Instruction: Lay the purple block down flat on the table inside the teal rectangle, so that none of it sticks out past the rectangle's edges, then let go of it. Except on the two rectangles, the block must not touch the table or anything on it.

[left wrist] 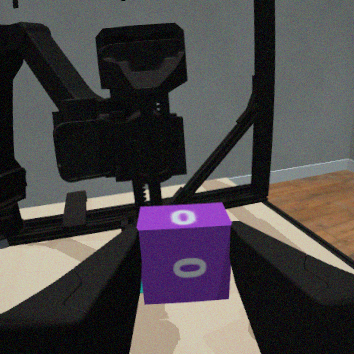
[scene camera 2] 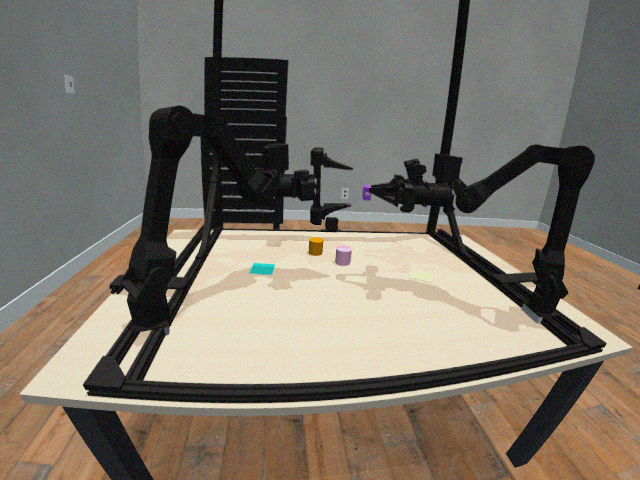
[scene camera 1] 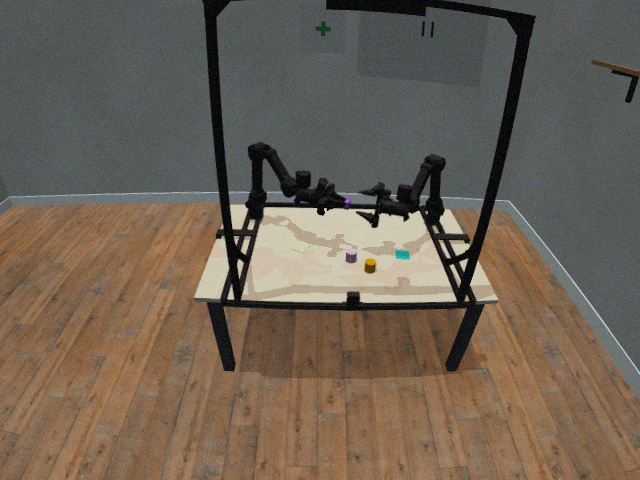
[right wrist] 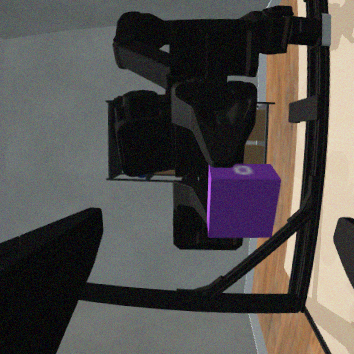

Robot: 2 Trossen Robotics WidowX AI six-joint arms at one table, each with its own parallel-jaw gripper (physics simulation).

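Seen in the pictures: left gripper, fingertip midpoint: (left wrist: 183, 235) (scene camera 2: 368, 189) (scene camera 1: 346, 202) (right wrist: 219, 196); right gripper, fingertip midpoint: (left wrist: 156, 187) (scene camera 2: 351, 187) (scene camera 1: 357, 202) (right wrist: 222, 225); left arm's base at its link origin: (scene camera 2: 540, 309) (scene camera 1: 255, 216) (right wrist: 315, 31); right arm's base at its link origin: (left wrist: 10, 229) (scene camera 2: 150, 319) (scene camera 1: 432, 222).
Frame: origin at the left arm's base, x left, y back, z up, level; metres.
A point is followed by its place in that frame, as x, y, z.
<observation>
The purple block (scene camera 1: 347, 204) @[-0.225, -0.452, 0.220] (scene camera 2: 366, 192) @[-0.193, -0.455, 0.215] (left wrist: 186, 265) @[-0.207, -0.441, 0.213] (right wrist: 242, 207) @[-0.209, -0.460, 0.211], marked with pale rings, is in the air high above the table. My left gripper (scene camera 1: 344, 203) @[-0.208, -0.447, 0.221] (scene camera 2: 371, 191) @[-0.208, -0.447, 0.221] is shut on it, with a finger on either side in the left wrist view. My right gripper (scene camera 1: 359, 202) @[-0.204, -0.491, 0.223] (scene camera 2: 351, 187) @[-0.204, -0.491, 0.223] is open and empty, its fingertips a short way from the block, one higher than the other. The teal rectangle (scene camera 1: 402, 254) @[-0.212, -0.714, -0.018] (scene camera 2: 262, 268) @[-0.214, -0.714, -0.018] lies flat on the table, at the right in scene camera 1; a sliver of it shows behind the block in the left wrist view.
A lilac cylinder (scene camera 1: 351, 256) @[-0.302, -0.484, 0.017] (scene camera 2: 343, 255) @[-0.256, -0.486, 0.014] and an orange cylinder (scene camera 1: 370, 266) @[-0.363, -0.563, 0.018] (scene camera 2: 315, 246) @[-0.319, -0.566, 0.012] stand near the table's middle, below the grippers. A pale yellow-green rectangle (scene camera 1: 300, 246) @[-0.206, -0.255, -0.018] (scene camera 2: 421, 275) @[-0.208, -0.256, -0.018] lies on the other side from the teal one. Black rails and posts frame the table.
</observation>
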